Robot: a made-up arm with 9 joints. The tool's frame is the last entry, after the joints.
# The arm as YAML. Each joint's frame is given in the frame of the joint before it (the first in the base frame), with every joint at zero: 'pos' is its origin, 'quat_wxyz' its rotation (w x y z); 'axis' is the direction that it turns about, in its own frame. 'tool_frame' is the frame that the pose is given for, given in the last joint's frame.
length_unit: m
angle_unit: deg
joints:
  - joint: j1
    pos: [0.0, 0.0, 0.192]
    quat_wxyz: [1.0, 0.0, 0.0, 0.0]
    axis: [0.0, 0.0, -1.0]
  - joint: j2
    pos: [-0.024, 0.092, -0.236]
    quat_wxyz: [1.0, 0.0, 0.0, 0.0]
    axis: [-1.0, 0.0, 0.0]
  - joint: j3
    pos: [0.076, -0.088, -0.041]
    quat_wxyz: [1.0, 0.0, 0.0, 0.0]
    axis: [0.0, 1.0, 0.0]
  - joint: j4
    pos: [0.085, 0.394, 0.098]
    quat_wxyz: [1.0, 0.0, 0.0, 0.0]
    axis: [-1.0, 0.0, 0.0]
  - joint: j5
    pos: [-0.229, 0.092, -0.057]
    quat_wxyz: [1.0, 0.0, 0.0, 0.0]
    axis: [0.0, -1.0, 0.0]
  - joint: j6
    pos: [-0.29, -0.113, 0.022]
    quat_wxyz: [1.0, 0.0, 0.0, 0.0]
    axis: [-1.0, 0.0, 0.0]
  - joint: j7
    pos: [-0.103, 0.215, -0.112]
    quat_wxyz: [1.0, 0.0, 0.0, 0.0]
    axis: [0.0, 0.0, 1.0]
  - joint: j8
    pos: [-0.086, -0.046, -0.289]
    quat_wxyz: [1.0, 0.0, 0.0, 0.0]
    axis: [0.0, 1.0, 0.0]
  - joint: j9
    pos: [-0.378, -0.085, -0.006]
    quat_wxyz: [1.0, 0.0, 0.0, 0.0]
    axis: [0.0, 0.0, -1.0]
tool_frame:
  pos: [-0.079, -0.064, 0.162]
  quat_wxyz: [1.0, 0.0, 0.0, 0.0]
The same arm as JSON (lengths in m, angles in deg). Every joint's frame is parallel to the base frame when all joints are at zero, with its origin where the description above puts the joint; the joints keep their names.
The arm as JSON. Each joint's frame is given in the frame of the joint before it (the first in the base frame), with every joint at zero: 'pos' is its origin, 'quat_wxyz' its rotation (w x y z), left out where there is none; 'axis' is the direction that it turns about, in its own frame. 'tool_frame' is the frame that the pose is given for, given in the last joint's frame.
{
  "length_unit": "m",
  "angle_unit": "deg",
  "joints": [
    {
      "joint": "j1",
      "pos": [
        0.0,
        0.0,
        0.192
      ],
      "axis": "-z"
    },
    {
      "joint": "j2",
      "pos": [
        -0.024,
        0.092,
        -0.236
      ],
      "axis": "-x"
    },
    {
      "joint": "j3",
      "pos": [
        0.076,
        -0.088,
        -0.041
      ],
      "axis": "+y"
    },
    {
      "joint": "j4",
      "pos": [
        0.085,
        0.394,
        0.098
      ],
      "axis": "-x"
    },
    {
      "joint": "j5",
      "pos": [
        -0.229,
        0.092,
        -0.057
      ],
      "axis": "-y"
    },
    {
      "joint": "j6",
      "pos": [
        -0.29,
        -0.113,
        0.022
      ],
      "axis": "-x"
    },
    {
      "joint": "j7",
      "pos": [
        -0.103,
        0.215,
        -0.112
      ],
      "axis": "+z"
    },
    {
      "joint": "j8",
      "pos": [
        -0.086,
        -0.046,
        -0.289
      ],
      "axis": "+y"
    },
    {
      "joint": "j9",
      "pos": [
        -0.378,
        -0.085,
        -0.006
      ],
      "axis": "-z"
    }
  ],
  "tool_frame": {
    "pos": [
      -0.079,
      -0.064,
      0.162
    ]
  }
}

